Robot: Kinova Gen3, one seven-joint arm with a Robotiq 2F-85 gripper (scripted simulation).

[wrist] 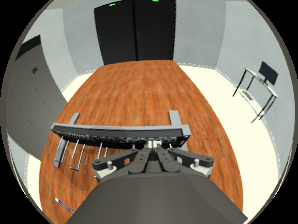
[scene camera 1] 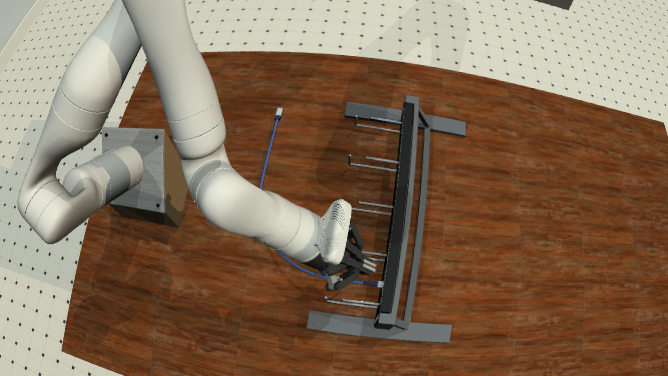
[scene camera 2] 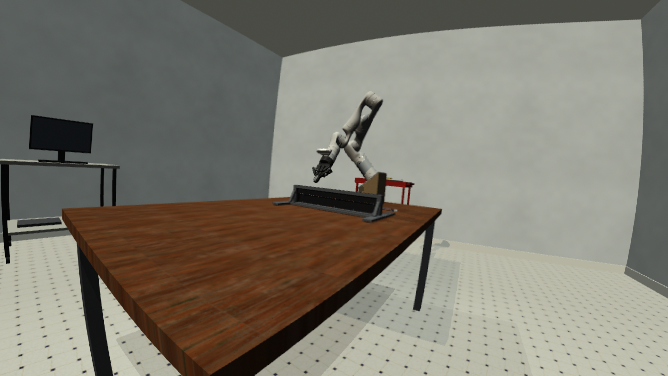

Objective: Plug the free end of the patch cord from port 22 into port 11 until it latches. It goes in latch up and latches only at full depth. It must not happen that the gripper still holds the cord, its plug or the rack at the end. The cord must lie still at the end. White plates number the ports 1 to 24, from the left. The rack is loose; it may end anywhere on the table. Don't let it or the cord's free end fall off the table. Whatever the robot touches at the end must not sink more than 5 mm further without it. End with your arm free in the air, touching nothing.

I see my gripper [scene camera 1: 371,269].
My gripper is seen too in the wrist view [wrist: 152,145].
